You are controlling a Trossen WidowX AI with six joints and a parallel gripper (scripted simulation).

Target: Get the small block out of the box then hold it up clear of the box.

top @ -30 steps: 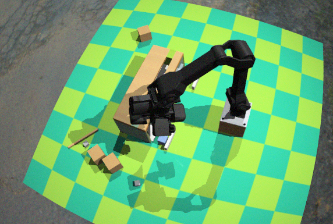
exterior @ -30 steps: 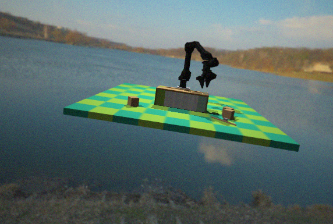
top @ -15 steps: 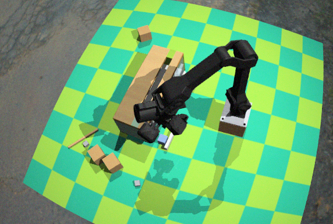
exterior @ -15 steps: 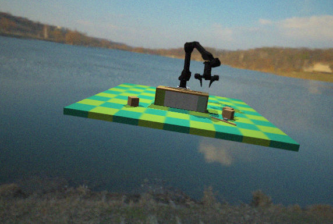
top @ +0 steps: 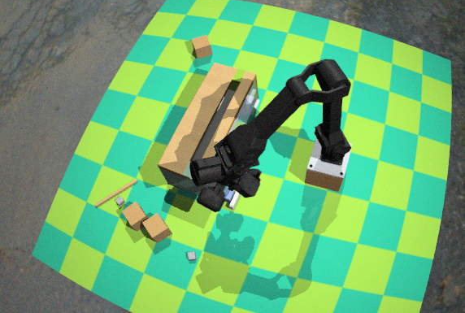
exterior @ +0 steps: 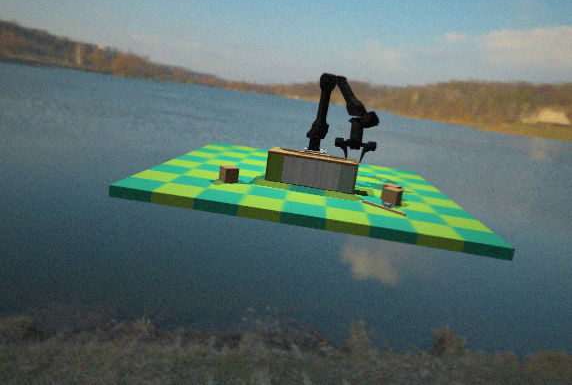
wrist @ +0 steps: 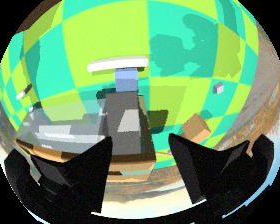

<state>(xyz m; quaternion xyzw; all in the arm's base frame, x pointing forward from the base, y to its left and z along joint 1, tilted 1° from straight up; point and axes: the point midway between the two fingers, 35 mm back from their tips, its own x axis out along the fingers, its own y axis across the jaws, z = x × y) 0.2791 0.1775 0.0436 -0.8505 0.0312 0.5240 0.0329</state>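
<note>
Right now the bluish block is 10 cm below my gripper tip, 2 cm behind it and 1 cm to the right of it. Also, from my gripper tip: thin wooden stick (32 cm ahead, 11 cm below, 10 cm to the left); then long tan box (18 cm to the right, 5 cm below, 4 cm ahead).
</note>
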